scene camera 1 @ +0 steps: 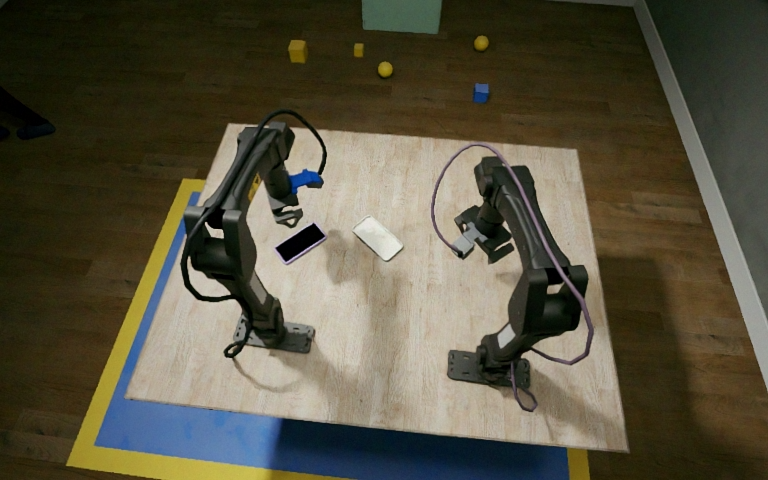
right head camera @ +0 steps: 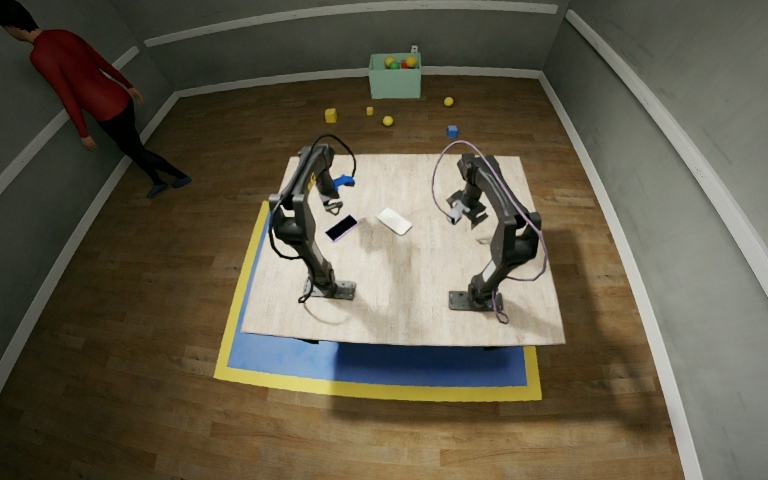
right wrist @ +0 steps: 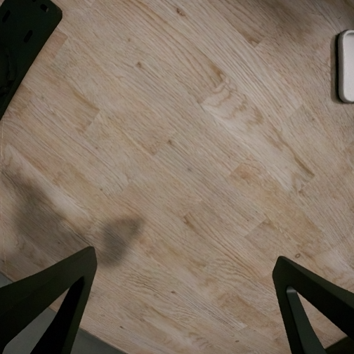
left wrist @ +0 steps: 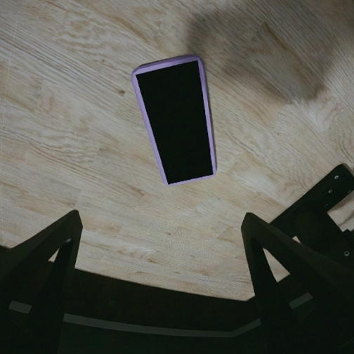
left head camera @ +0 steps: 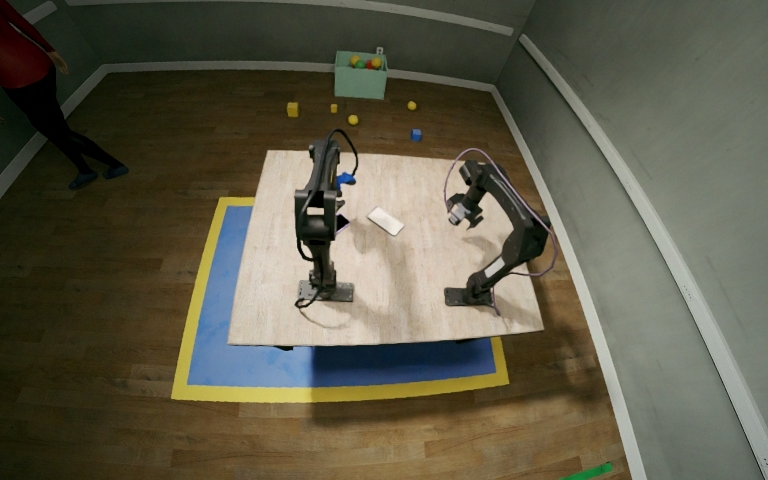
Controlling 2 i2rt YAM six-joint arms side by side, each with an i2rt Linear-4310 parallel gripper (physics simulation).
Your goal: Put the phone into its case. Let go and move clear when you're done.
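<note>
The phone (left head camera: 342,222) (right head camera: 341,227) (scene camera 1: 300,243) (left wrist: 175,122) has a black screen and a purple rim and lies flat on the table, screen up; the left arm partly hides it in the left head camera. The white case (left head camera: 385,220) (right head camera: 394,221) (scene camera 1: 377,237) (right wrist: 347,66) lies flat to the right of the phone, apart from it. My left gripper (left wrist: 163,219) is open and empty, above the table close to the phone. My right gripper (right wrist: 186,262) is open and empty, above the table to the right of the case.
Both arms are mounted on the wooden table (left head camera: 396,316) (right head camera: 407,322) (scene camera 1: 368,390). Beyond its far edge, a green bin (left head camera: 360,83) (right head camera: 395,83), yellow balls and blocks and a blue block (left head camera: 416,134) (right head camera: 451,131) (scene camera 1: 480,92) are on the floor. A person (right head camera: 84,79) stands at the left.
</note>
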